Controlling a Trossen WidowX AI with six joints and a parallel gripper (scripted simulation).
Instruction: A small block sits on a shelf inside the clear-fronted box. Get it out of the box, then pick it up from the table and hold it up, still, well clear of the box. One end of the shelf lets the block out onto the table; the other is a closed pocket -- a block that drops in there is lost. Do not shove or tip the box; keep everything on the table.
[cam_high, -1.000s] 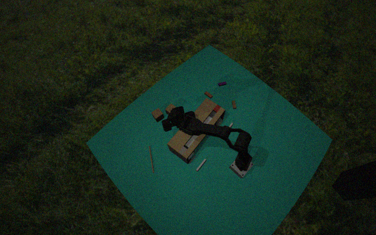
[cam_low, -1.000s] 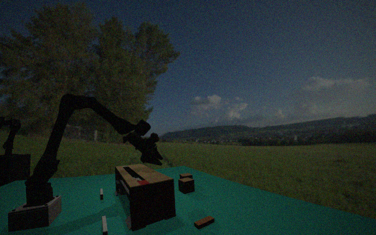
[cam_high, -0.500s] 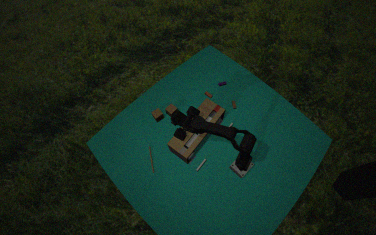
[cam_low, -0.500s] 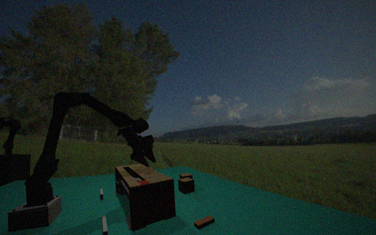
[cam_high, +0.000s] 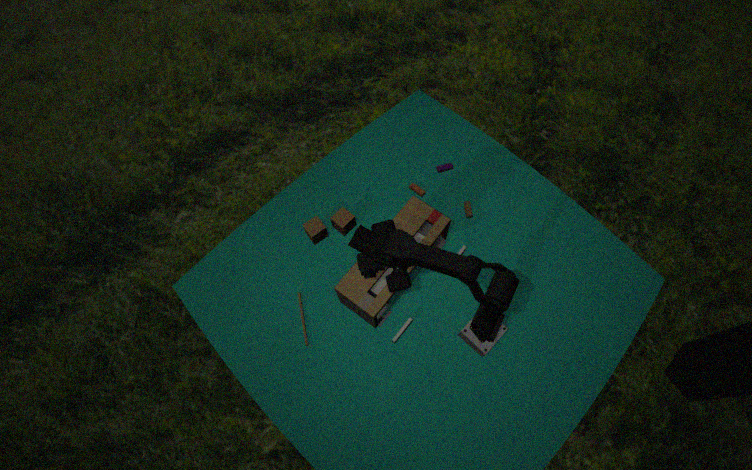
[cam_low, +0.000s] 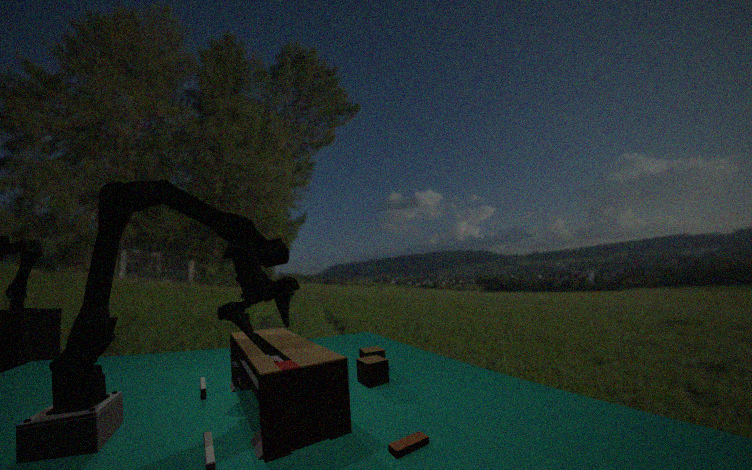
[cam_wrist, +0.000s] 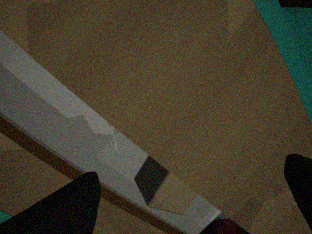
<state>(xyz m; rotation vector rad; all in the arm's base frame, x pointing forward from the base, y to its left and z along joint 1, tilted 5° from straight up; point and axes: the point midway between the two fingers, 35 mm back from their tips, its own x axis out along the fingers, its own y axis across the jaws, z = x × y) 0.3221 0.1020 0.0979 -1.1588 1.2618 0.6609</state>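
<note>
Now: the long brown box 80 mm below my gripper tip, 30 mm to the right of it and 30 mm behind it. Round my gripper tip: tan block: 60 mm below, 50 mm to the right, 10 mm behind; then purple block: 410 mm to the right, 210 mm ahead, 140 mm below; then thin rod: 310 mm to the left, 140 mm below, 50 mm ahead.
</note>
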